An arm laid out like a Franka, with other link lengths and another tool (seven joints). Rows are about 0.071 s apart.
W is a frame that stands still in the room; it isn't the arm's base.
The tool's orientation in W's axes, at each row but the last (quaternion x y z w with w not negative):
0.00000 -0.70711 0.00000 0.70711
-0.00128 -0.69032 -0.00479 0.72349
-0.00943 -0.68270 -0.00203 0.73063
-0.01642 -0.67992 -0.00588 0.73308
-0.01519 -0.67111 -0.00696 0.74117
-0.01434 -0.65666 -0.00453 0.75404
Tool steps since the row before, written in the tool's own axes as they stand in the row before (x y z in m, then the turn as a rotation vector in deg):
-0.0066 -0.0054 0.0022 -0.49 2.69 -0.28
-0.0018 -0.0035 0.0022 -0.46 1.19 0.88
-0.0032 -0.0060 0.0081 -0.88 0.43 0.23
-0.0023 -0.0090 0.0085 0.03 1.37 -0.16
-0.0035 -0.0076 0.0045 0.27 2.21 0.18
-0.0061 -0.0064 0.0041 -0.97 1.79 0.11
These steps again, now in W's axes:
-0.0022 -0.0054 -0.0066 0.28 2.69 -0.49
-0.0023 -0.0035 -0.0017 -0.89 1.20 -0.41
-0.0084 -0.0059 -0.0026 -0.28 0.43 -0.87
-0.0089 -0.0088 -0.0015 0.20 1.36 0.00
-0.0051 -0.0075 -0.0029 -0.08 2.22 0.26
-0.0051 -0.0064 -0.0054 -0.20 1.78 -0.97

